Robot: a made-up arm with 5 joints.
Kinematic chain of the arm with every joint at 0, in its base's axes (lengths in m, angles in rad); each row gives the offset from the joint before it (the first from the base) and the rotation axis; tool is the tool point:
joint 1: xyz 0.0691 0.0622 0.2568 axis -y
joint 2: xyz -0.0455 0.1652 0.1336 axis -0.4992 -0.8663 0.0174
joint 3: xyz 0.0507 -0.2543 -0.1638 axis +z
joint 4: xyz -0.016 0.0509 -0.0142 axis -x
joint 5: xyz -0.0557 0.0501 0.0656 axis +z
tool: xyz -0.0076 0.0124 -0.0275
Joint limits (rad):
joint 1: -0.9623..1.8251
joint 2: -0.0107..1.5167
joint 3: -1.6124..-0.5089
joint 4: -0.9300..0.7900
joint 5: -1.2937..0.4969
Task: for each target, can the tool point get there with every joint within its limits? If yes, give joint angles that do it. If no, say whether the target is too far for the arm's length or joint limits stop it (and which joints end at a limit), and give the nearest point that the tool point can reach.
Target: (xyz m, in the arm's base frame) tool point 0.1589 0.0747 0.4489
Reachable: yes | joints 0.0985 1.0573 -0.8234 0.2673 -0.9900
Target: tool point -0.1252 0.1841 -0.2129
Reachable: no: joint limits stop it (at a limit: joint 1, joint 2, joint 4) | nearest point 0.0830 0.0614 0.1222 | short by 0.413 m
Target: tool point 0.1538 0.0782 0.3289
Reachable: yes | joints 0.7596 0.1382 -1.1706 0.3893 -0.5109
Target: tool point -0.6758 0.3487 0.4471
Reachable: no: too far | nearest point -0.2997 0.0816 0.3510 | short by 0.471 m
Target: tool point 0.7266 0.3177 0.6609
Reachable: no: too far | nearest point 0.3942 0.0801 0.4566 | short by 0.457 m
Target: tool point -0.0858 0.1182 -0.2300
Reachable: no: joint limits stop it (at a limit: joint 1, joint 2, joint 3, joint 4) | nearest point 0.0891 0.0437 0.1128 | short by 0.392 m
